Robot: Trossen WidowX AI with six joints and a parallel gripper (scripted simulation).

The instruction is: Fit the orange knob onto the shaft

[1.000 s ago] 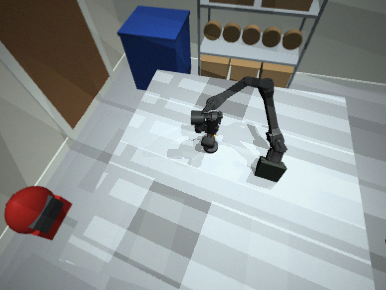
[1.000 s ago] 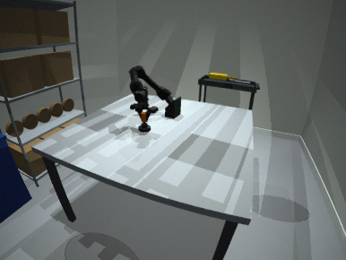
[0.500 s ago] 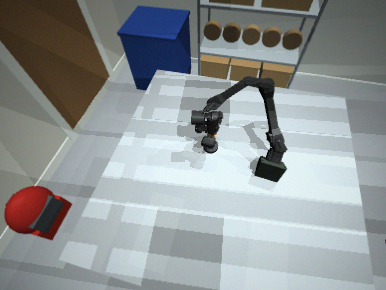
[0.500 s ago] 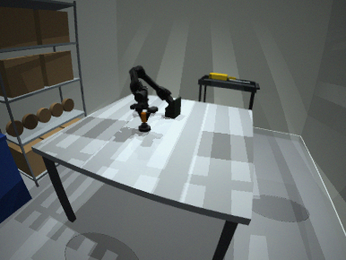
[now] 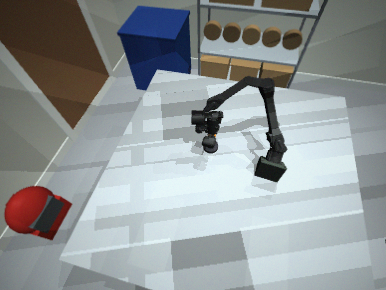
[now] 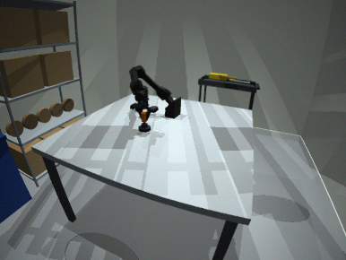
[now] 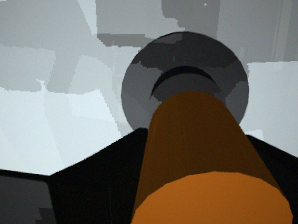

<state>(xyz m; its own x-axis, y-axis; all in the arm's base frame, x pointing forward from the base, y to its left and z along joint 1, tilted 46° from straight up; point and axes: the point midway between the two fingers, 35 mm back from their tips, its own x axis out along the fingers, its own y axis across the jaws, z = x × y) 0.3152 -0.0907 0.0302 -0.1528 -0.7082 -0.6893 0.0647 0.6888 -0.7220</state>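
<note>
My gripper tip is now 20 mm below the orange knob. From my gripper tip the other things lie so: dark round pedestal (40 mm below).
</note>
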